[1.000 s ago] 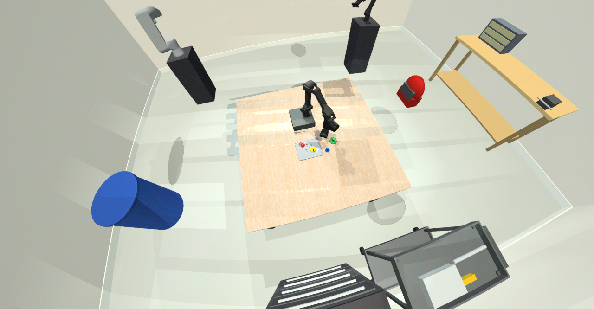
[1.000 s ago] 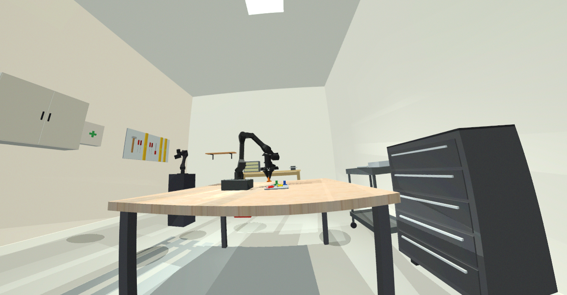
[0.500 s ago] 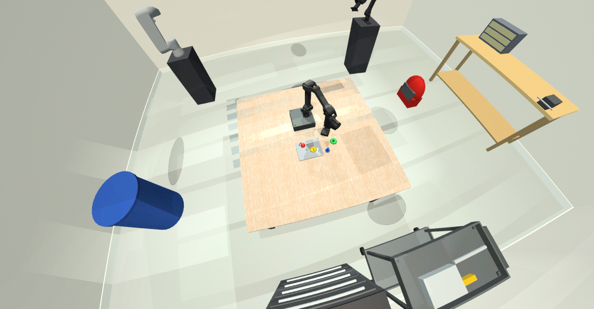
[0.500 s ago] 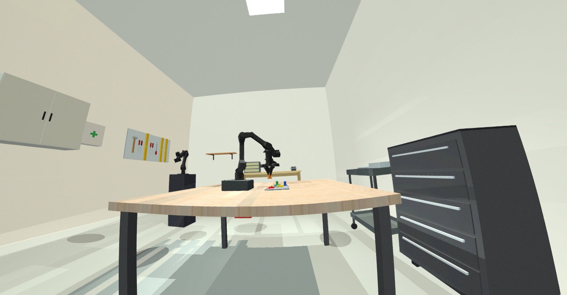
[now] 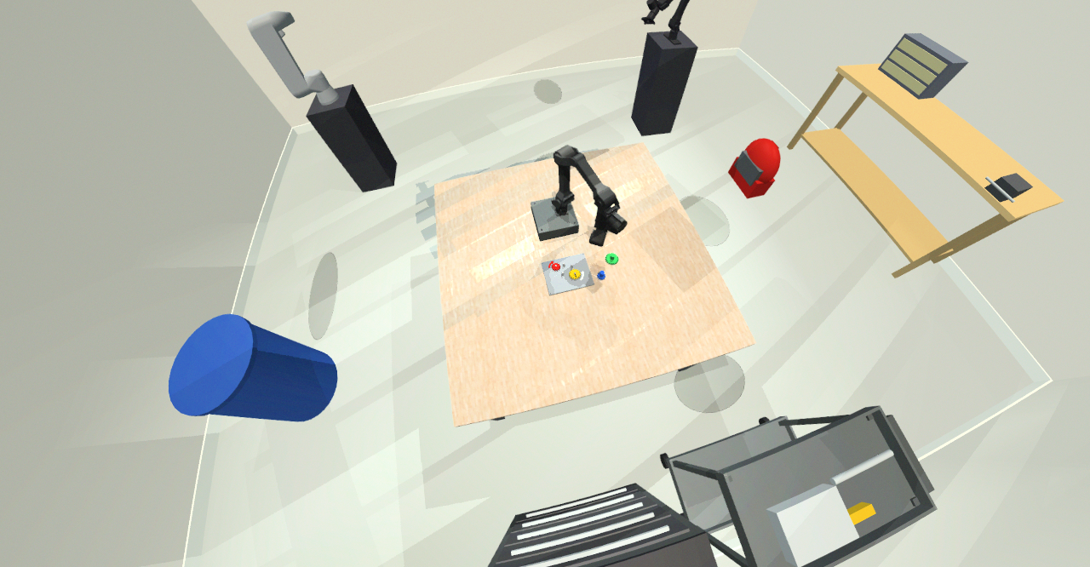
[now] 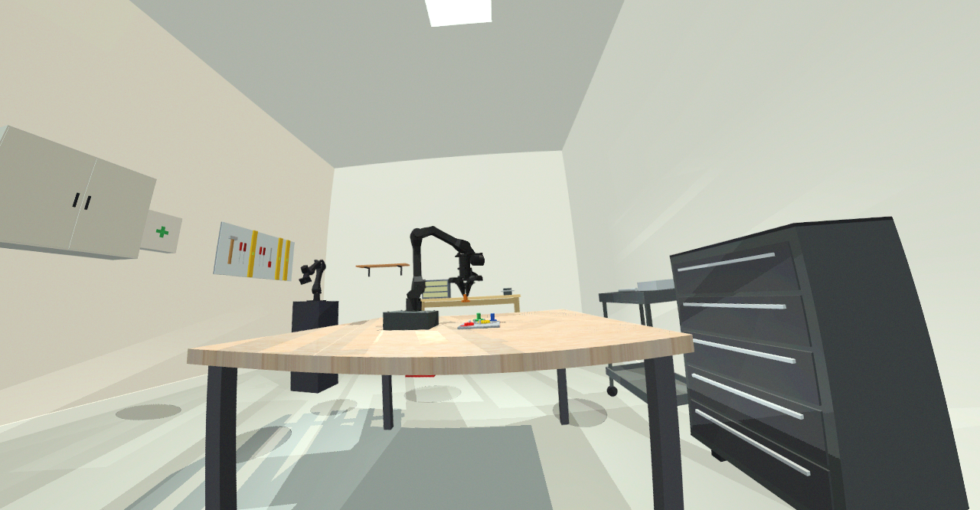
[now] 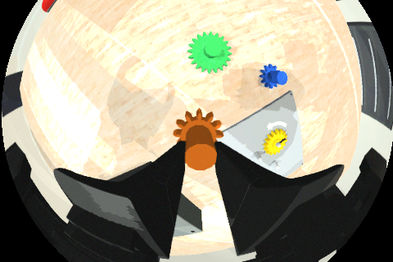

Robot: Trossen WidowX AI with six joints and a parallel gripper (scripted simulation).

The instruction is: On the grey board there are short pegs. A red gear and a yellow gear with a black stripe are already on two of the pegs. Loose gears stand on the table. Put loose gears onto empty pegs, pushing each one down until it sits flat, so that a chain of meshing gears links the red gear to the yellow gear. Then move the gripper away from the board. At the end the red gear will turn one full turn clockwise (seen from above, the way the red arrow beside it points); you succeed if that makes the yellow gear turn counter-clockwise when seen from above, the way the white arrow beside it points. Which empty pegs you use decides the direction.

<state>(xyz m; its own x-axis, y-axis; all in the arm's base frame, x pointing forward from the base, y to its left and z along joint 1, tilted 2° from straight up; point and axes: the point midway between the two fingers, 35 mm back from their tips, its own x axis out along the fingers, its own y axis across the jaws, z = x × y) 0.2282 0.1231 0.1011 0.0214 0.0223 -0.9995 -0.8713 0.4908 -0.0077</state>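
My gripper tip is 50 mm short of the red gear, 210 mm to the left of it and 110 mm above it. Round my gripper tip: orange gear 10 mm below; green gear 50 mm ahead, 60 mm to the left, 110 mm below; blue gear 130 mm ahead, 10 mm to the right, 110 mm below.
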